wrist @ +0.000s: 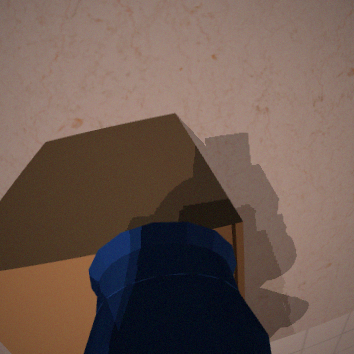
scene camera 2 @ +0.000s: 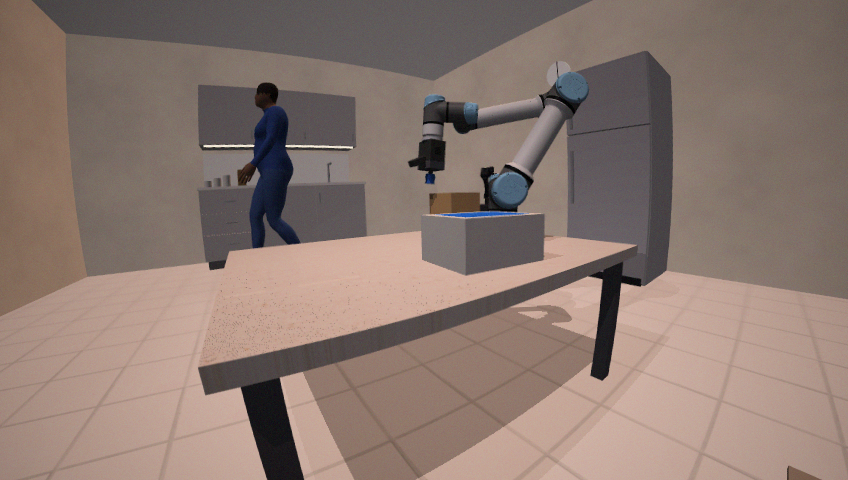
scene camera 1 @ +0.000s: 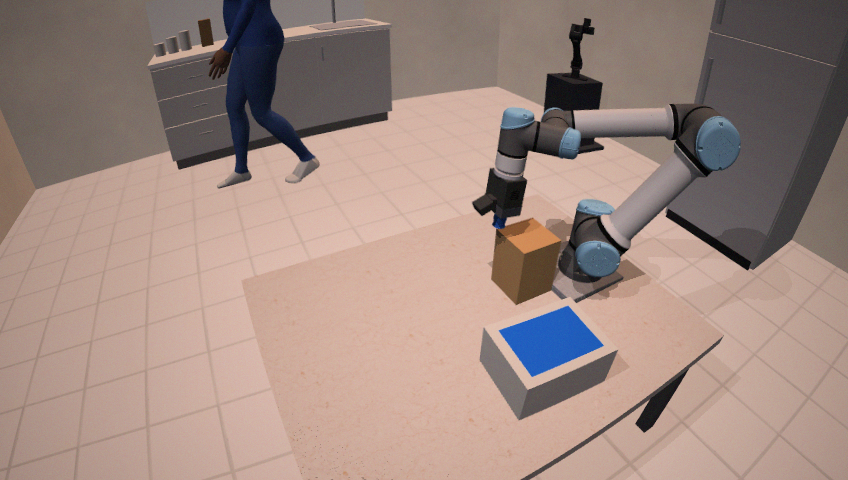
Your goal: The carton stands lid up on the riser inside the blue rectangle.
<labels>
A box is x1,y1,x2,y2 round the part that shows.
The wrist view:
my suction cup: [83,221,270,353]
brown carton: [0,113,243,353], on the table
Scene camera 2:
brown carton: [429,192,479,213]
grey riser: [421,211,544,275], on the table
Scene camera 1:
brown carton: [491,218,560,304]
</labels>
